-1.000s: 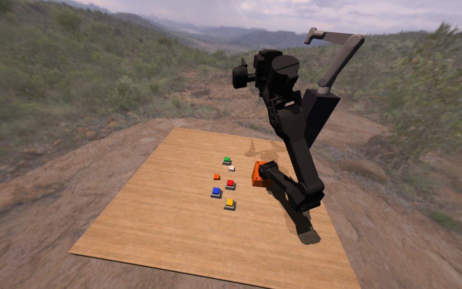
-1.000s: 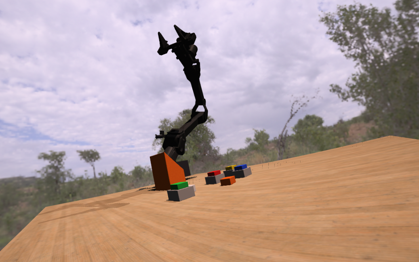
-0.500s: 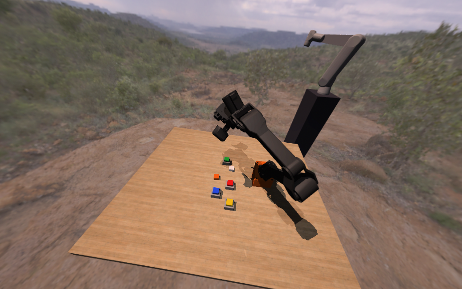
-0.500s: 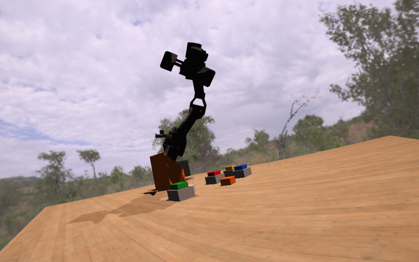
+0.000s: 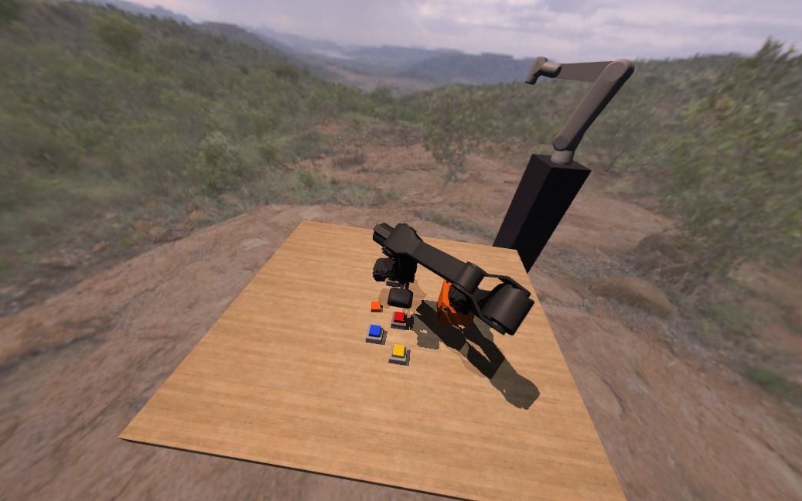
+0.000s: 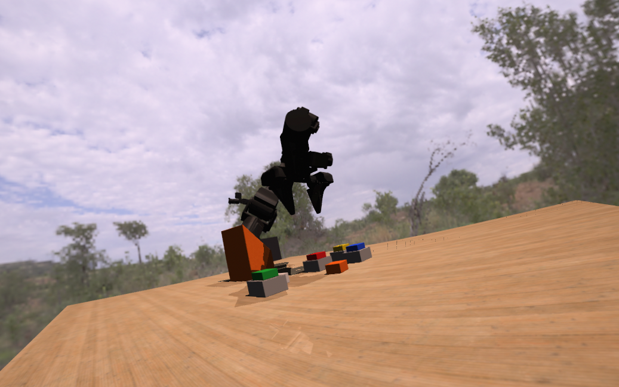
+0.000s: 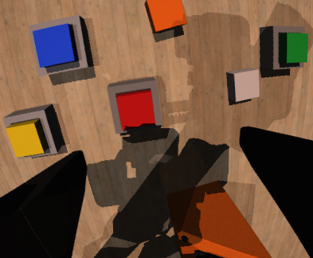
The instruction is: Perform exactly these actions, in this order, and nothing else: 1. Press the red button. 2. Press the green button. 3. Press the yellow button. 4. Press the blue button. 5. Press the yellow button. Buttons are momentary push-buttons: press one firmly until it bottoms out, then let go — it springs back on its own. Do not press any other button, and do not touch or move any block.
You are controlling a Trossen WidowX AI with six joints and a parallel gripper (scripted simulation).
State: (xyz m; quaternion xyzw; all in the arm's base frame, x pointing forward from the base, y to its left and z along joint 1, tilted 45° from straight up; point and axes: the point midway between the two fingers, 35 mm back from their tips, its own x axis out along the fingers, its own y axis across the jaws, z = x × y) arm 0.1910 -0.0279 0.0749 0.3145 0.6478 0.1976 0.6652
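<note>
Now: the red button 10 cm below my gripper tip, 1 cm to the left of it and 1 cm behind it. Round my gripper tip: yellow button 12 cm to the left, 10 cm below; small orange block 12 cm below, 8 cm ahead, 4 cm to the right; blue button 10 cm below, 7 cm ahead, 6 cm to the left.
</note>
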